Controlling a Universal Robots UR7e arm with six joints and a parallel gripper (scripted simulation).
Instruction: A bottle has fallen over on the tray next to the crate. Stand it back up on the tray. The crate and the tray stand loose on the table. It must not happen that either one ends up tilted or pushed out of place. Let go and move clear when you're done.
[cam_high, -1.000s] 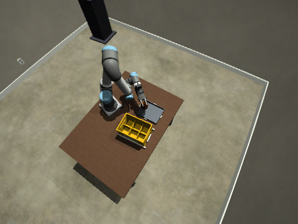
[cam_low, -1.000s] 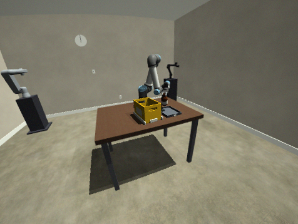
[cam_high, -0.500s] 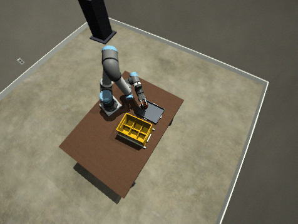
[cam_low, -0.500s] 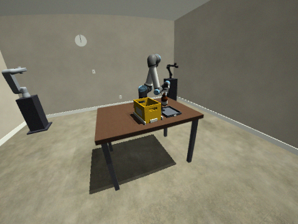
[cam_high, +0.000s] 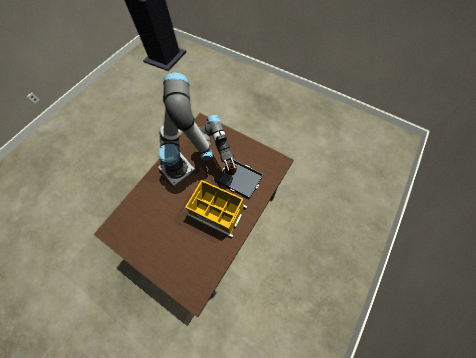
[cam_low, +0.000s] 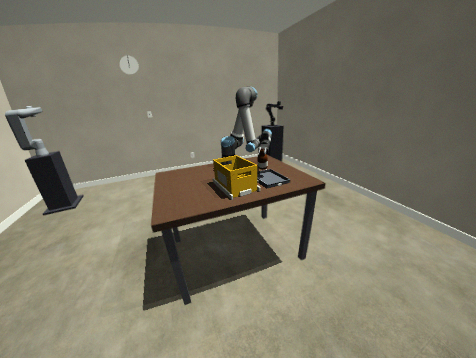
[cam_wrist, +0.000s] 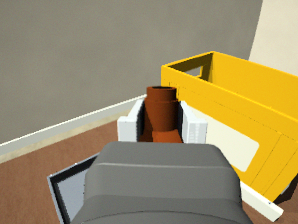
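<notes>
My hand is 5 cm above the brown bottle, 1 cm to the right of it and 1 cm past it. Round my hand: yellow crate 23 cm to the right, 12 cm below, 2 cm ahead; tray 19 cm below, 4 cm to the left, 4 cm ahead.
</notes>
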